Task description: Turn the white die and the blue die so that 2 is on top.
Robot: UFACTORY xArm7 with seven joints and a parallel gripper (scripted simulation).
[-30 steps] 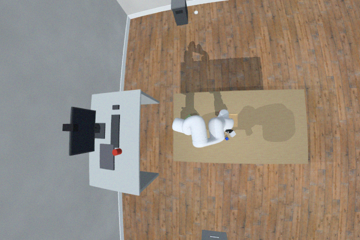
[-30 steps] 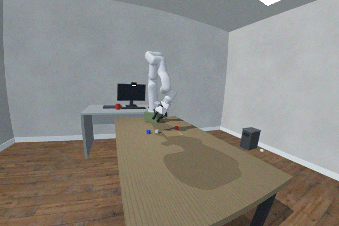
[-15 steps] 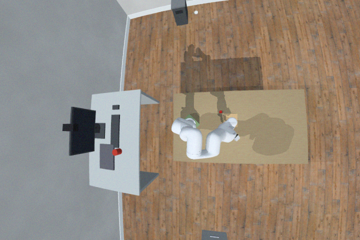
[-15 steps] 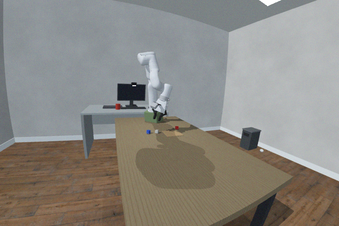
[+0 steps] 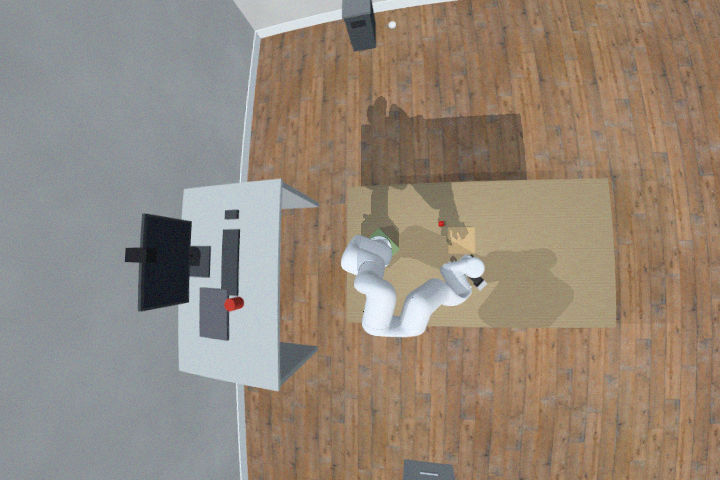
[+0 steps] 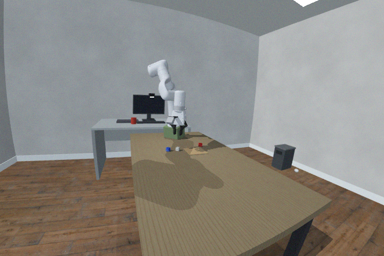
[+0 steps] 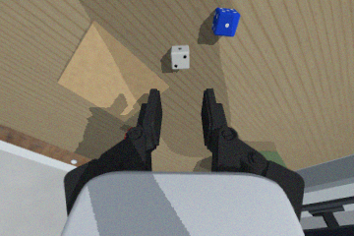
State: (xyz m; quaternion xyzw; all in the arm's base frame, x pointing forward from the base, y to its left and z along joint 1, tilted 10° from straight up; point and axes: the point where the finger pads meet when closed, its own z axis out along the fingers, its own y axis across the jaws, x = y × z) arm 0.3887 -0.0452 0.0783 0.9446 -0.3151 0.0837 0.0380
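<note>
My hand is 13 cm above the white die, 1 cm to the right of it and 1 cm past it. The rest, counted from my hand: red die: 21 cm to the left, 13 cm below, 9 cm behind; tan mat: 14 cm below, 13 cm to the left, 2 cm ahead; blue die: 13 cm below, 6 cm to the right, 1 cm behind.
</note>
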